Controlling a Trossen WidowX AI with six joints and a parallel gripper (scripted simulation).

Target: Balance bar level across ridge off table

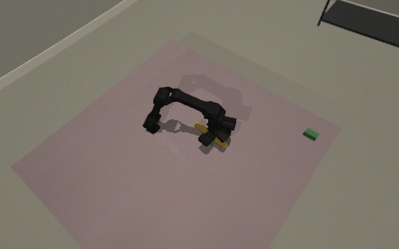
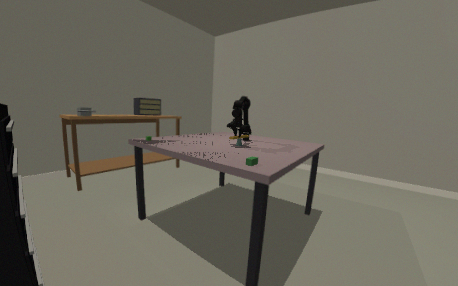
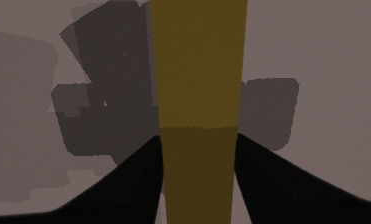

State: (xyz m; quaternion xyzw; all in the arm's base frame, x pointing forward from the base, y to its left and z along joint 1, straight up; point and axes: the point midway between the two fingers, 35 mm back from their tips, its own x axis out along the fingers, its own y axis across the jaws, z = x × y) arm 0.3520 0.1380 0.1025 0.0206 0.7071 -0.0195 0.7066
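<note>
Now: gripper tip 3 cm past the yellow bar. From my gripper tip the other things lie so: small green block 39 cm ahead, 64 cm to the right, 5 cm below.
</note>
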